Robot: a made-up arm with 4 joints.
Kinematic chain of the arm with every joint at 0, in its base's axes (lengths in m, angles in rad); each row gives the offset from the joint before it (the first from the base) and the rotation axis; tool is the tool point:
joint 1: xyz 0 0 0.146 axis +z
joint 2: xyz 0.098 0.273 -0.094 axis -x
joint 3: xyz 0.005 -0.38 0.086 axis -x
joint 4: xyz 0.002 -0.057 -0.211 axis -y
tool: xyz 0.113 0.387 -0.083
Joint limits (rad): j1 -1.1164..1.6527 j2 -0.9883..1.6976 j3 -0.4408..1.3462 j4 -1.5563..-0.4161
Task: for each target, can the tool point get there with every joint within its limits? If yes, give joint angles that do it. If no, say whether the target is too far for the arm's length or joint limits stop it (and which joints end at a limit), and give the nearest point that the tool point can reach.
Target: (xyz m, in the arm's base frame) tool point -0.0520 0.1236 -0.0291
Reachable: yes | joints 1.3449 1.1741 -0.1527 -0.9101
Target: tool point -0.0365 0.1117 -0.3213
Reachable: yes | joints 0.7080 -0.1121 0.3945 -1.3800
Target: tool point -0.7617 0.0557 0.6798
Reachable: no: joint limits stop it (at a limit: joint 1, joint 3, joint 4) | nearest point -0.2628 -0.1547 0.4403 | short by 0.592 m
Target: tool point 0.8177 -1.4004 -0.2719
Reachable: no: too far | nearest point 0.2293 -0.3928 -0.0742 | short by 1.183 m
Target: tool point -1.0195 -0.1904 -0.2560
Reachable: no: joint limits stop it (at a limit: joint 1, joint 2) | nearest point -0.4695 0.0153 -0.2354 | short by 0.588 m
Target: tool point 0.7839 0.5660 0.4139
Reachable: no: joint limits stop it (at a limit: joint 1, joint 3, joint 4) | nearest point 0.3789 0.2065 0.2715 | short by 0.560 m
